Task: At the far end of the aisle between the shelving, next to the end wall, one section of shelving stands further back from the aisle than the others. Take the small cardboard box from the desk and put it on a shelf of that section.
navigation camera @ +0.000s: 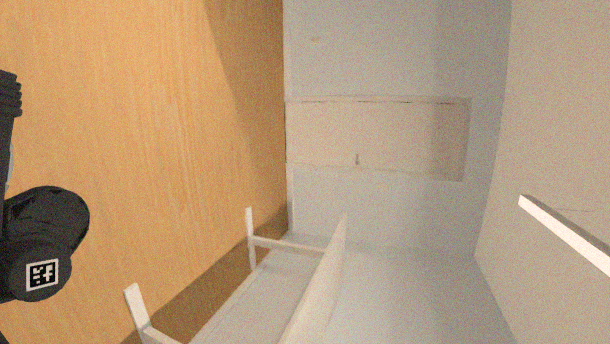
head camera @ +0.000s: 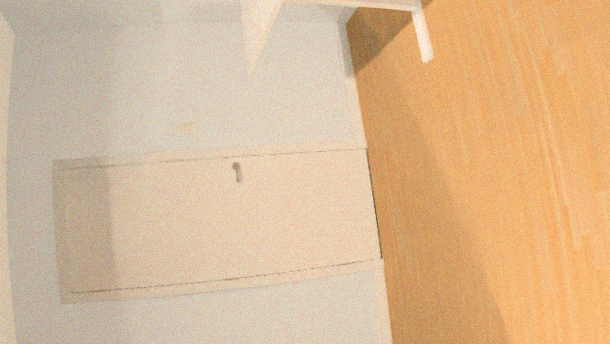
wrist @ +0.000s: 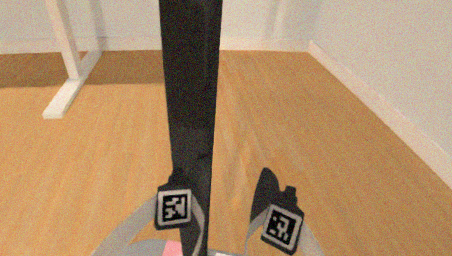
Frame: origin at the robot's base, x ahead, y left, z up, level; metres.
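Seen in the pictures: gripper, fingertip midpoint: [wrist: 233, 182].
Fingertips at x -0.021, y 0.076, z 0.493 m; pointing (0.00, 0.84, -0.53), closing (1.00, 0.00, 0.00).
Observation:
A point is followed by its place in that frame.
My gripper [wrist: 233, 182] {x -0.021, y 0.076, z 0.493 m} is open and empty in the wrist view, its two fingers apart above the wooden floor. A white desk shows in part: the underside and edge of its top [navigation camera: 320, 285] {x -1.362, y 0.552, z 0.950 m} and two legs at the bottom of the navigation view, a leg [head camera: 422, 35] at the top of the head view, and a leg [wrist: 62, 37] {x -0.910, y 0.927, z 0.245 m} with its foot at the upper left of the wrist view. The upper face of the desk top does not show. The small cardboard box and the shelving do not show in these views.
A closed pale door [head camera: 225, 220] {x -2.711, y -0.657, z 1.024 m} [navigation camera: 380, 135] {x -2.713, y -0.651, z 1.170 m} with a handle is set in the wall. Wooden floor [head camera: 500, 150] {x -1.466, y -0.180, z 0.001 m} [navigation camera: 150, 125] {x -0.877, y -0.283, z 0.001 m} [wrist: 310, 150] {x 0.265, y 0.686, z 0.000 m} runs along the wall. A dark upright post [wrist: 192, 75] stands behind the fingers. A bright white bar [navigation camera: 565, 232] {x -1.177, y 0.066, z 2.077 m} is at the navigation view's right.

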